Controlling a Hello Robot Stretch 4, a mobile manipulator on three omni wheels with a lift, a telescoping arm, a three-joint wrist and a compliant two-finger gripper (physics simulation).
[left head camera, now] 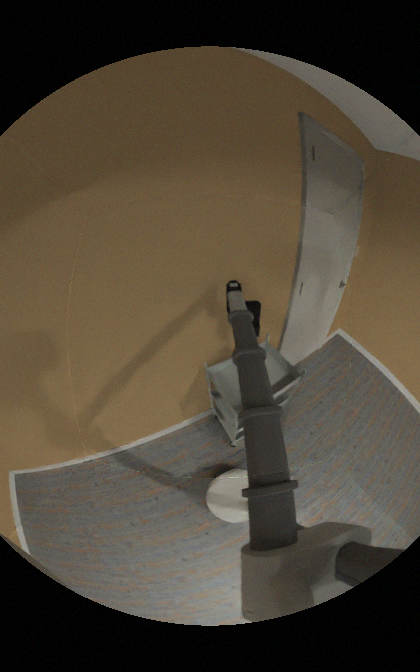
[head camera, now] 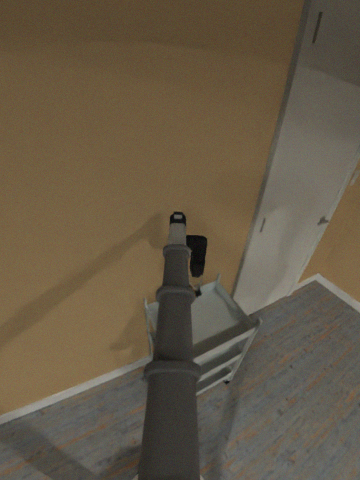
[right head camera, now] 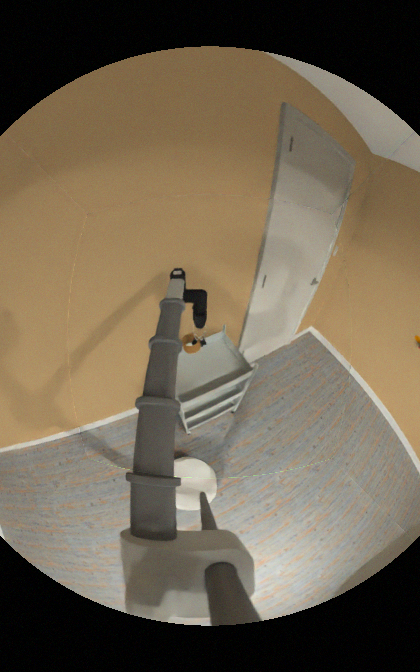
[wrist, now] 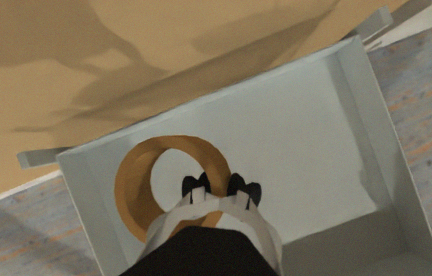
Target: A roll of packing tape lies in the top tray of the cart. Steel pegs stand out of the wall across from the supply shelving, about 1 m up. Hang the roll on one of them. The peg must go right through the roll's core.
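Places are measured from the robot's base along level axes (x left, y up, z ahead), in metres.
Where they show: gripper, fingertip midpoint: (wrist: 221, 186).
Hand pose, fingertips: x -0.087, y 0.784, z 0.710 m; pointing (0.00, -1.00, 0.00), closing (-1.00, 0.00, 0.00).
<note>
After its pixels a point has its place.
The roll of packing tape (right head camera: 189, 350) (wrist: 131, 192) {z 0.703, x -0.008, y 0.812 m} is an orange-brown ring. In the wrist view my gripper (wrist: 221, 186) {z 0.710, x -0.087, y 0.784 m} (right head camera: 199, 341) is shut on the roll's wall, with one black fingertip inside the core and the other outside. The roll is held above the top tray (head camera: 212, 312) {z 0.727, x -0.202, y 0.635 m} (left head camera: 225, 375) (right head camera: 212, 365) (wrist: 300, 145) {z 0.753, x -0.201, y 0.635 m} of the cart, near its wall-side left corner, with its core opening facing the wrist camera. In the head and left head views the arm hides most or all of the roll. The steel pegs and the supply shelving do not show.
The cart stands close to a tan wall (head camera: 125, 150) {z 0.751, x 0.173, y 1.413 m} (left head camera: 165, 250) (right head camera: 150, 225). A grey door (head camera: 295, 190) {z 1.153, x -0.669, y 1.178 m} (left head camera: 327, 235) (right head camera: 290, 225) is just right of it. The extended arm (head camera: 172, 320) {z 0.305, x 0.003, y 1.207 m} (left head camera: 257, 385) (right head camera: 160, 380) reaches over the cart. A pale round shape (left head camera: 227, 495) (right head camera: 196, 485) is low beneath the arm.
</note>
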